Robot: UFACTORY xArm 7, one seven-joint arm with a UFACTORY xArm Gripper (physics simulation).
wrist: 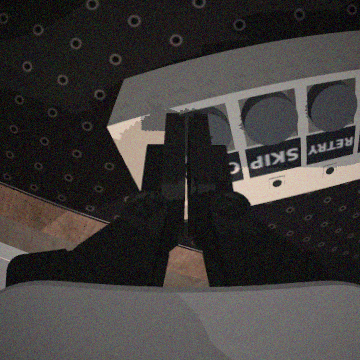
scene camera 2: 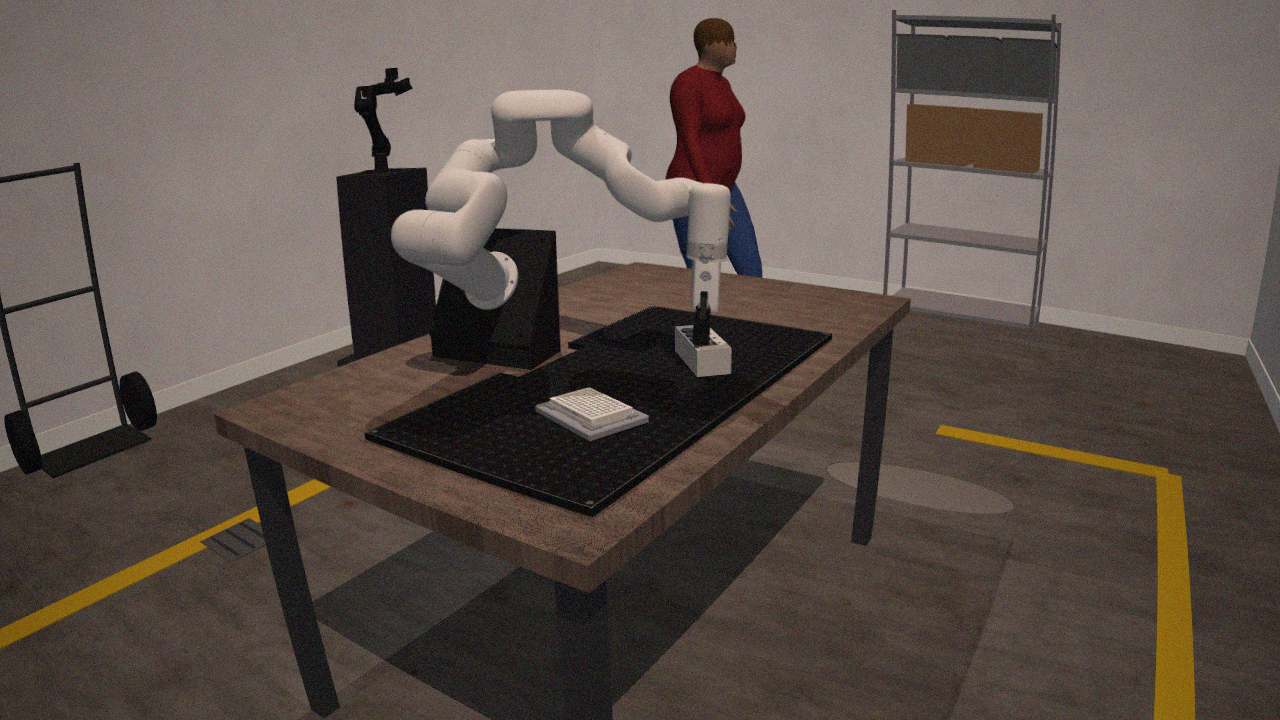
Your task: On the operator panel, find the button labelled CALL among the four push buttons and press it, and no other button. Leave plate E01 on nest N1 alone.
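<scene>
The operator panel is a pale box with round grey buttons. In the wrist view the SKIP button and RETRY button show above their upside-down labels. Left of SKIP, another button is partly behind the right finger; a C-like letter shows on its partly hidden label. My gripper is shut and empty, pointing down over the panel, its tips beside that button's left side. Whether they touch anything is unclear. Plate E01 rests on nest N1, apart from the panel.
The panel and nest stand on a black perforated board on the wooden table. A person in a red top stands behind the table. A shelf rack, a hand truck and a small black arm stand farther off.
</scene>
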